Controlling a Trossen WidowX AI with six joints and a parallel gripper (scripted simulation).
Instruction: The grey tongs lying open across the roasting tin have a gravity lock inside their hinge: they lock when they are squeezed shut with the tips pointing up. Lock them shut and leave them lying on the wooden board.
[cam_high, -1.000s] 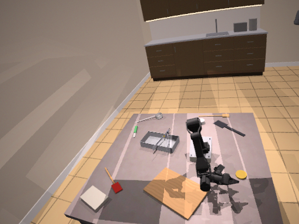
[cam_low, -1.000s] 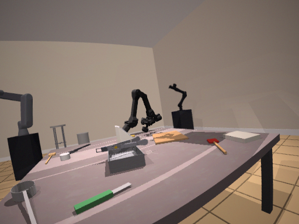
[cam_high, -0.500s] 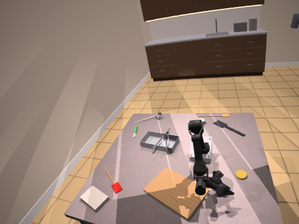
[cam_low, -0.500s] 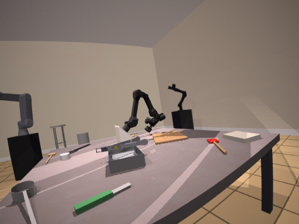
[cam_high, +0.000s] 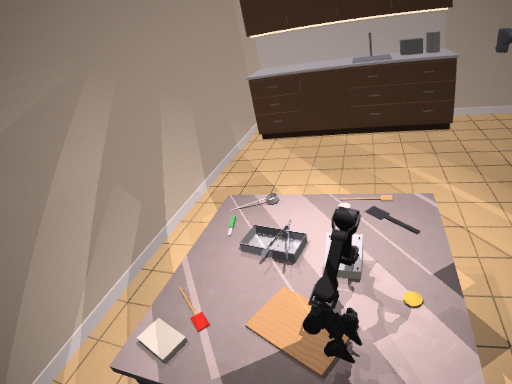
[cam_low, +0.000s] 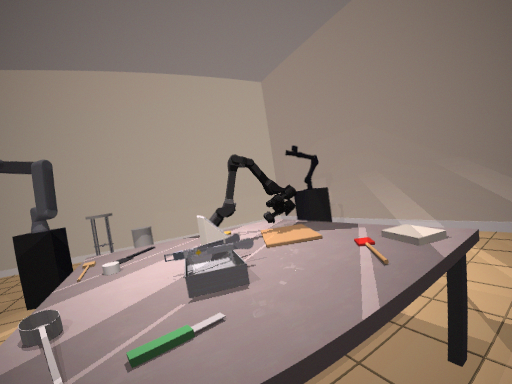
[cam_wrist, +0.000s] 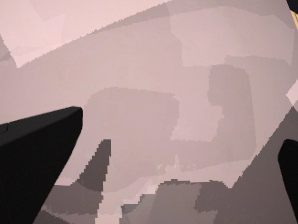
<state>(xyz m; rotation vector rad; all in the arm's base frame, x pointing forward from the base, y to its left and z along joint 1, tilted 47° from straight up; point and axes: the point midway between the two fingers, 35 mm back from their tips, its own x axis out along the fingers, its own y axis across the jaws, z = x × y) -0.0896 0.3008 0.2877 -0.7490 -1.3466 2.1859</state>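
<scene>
Now: gripper tip 51 cm to the left of the grey roasting tin, 51 cm short of it and 2 cm above it. From my gripper tip the other things lie so: yellow disc (30 cm to the right, 16 cm behind, 4 cm below); then wooden board (23 cm ahead, 9 cm to the right, 4 cm below); then red spatula (69 cm ahead, 5 cm below, 3 cm to the right).
</scene>
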